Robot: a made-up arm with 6 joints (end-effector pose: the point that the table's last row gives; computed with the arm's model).
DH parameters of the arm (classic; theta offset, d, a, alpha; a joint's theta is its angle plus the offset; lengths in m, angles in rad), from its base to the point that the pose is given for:
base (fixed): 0.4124 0 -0.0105 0
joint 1: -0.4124 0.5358 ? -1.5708
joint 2: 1.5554 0 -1.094 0
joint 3: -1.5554 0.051 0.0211 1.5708
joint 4: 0 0.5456 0.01 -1.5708
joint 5: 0 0.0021 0.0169 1.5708
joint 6: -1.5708 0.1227 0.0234 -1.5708
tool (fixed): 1.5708 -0.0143 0 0
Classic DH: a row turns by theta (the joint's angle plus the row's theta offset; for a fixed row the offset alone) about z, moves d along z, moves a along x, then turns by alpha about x.
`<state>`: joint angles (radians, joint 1 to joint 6).
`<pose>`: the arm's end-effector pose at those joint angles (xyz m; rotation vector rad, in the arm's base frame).
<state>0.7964 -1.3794 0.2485 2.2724 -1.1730 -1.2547</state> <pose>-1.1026 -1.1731 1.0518 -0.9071 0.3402 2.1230</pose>
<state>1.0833 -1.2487 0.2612 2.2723 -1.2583 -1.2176</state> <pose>-0.6809 -1.3509 1.2542 -0.9636 0.3933 2.5295</pose>
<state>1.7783 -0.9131 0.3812 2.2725 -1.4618 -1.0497</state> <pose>0.2544 -1.0777 1.7105 0.8009 -0.5095 -2.3515</pose>
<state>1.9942 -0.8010 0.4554 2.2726 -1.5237 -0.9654</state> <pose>0.4018 -0.8303 1.8257 0.6961 -0.5576 -2.0405</pose>
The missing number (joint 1, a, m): -0.0299
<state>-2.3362 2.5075 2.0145 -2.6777 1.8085 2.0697</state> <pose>-0.1382 -0.1340 -0.5084 -1.1417 -0.8037 -0.5977</pose>
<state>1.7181 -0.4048 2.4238 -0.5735 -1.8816 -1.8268</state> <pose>-0.1358 -0.0186 1.3660 -0.0954 1.0210 0.0602</pose>
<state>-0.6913 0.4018 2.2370 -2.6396 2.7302 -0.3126</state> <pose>0.4964 -0.3779 1.1882 -1.3547 0.9450 1.1390</pose>
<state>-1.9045 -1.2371 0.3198 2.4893 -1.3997 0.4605</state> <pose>0.4721 1.3693 1.3286 -1.2349 0.5987 0.6545</pose>
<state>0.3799 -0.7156 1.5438 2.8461 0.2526 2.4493</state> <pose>-0.3304 -0.0629 1.8370 0.1087 1.9107 -0.8202</pose>
